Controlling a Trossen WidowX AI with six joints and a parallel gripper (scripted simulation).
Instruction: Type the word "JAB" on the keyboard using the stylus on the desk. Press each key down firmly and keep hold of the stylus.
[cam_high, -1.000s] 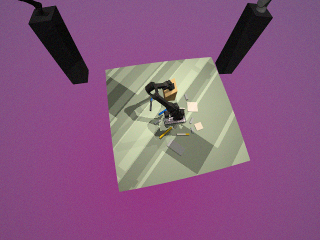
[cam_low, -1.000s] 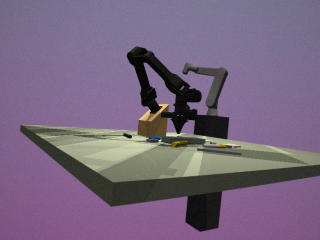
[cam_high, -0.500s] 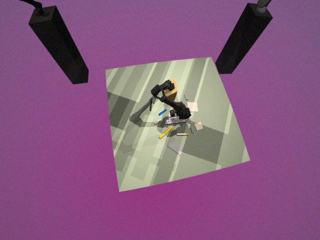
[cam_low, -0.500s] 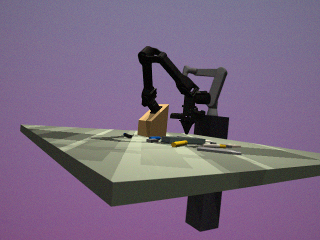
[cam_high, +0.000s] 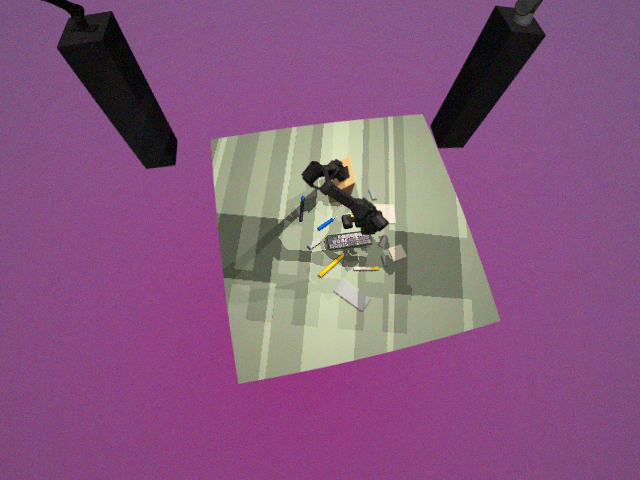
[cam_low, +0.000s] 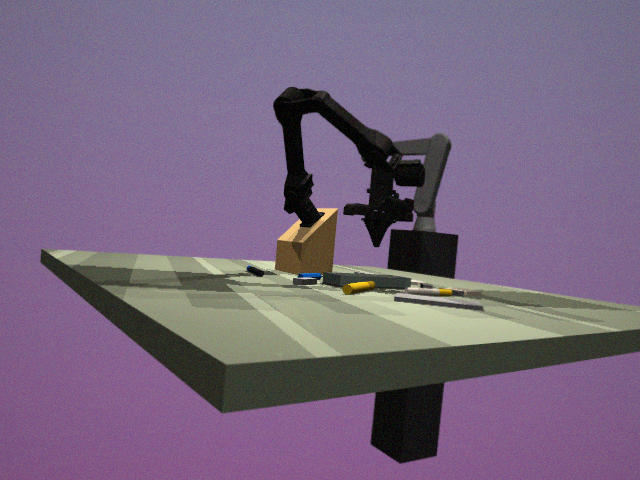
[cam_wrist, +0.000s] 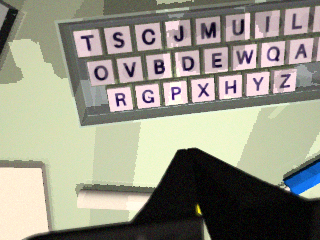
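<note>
Now: gripper tip 12 cm to the left of the blue stylus, 9 cm above it and 8 cm past it. Also, from my gripper tip: grey sheet 30 cm ahead, 9 cm below, 7 cm to the right; then stylus tip 10 cm behind, 9 cm to the right, 9 cm below; then yellow marker 15 cm to the right, 15 cm ahead, 9 cm below.
</note>
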